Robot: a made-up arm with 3 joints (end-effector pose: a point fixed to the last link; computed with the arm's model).
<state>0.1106 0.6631 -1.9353</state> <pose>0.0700 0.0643 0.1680 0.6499 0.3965 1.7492</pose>
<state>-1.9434 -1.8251 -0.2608</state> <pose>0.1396 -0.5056 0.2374 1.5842 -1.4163 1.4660</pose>
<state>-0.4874 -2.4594 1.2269</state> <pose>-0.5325 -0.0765 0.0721 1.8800 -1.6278 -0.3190</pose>
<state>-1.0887 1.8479 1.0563</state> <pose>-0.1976 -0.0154 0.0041 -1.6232 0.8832 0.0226</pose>
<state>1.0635 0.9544 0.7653</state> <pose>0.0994 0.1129 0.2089 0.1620 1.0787 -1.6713</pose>
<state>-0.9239 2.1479 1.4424</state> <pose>-0.2614 -0.0193 -0.0594 -2.0027 0.8177 -0.3007</pose>
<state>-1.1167 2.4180 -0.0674</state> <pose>-0.1606 -0.1755 -0.0725 -1.2475 2.1555 0.5260</pose>
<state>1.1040 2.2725 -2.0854</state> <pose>-0.0589 0.3033 -0.1843 2.3251 -0.0556 0.5087</pose>
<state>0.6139 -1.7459 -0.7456</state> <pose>-0.4077 0.3282 0.2962 -1.0981 -1.3586 0.0964</pose>
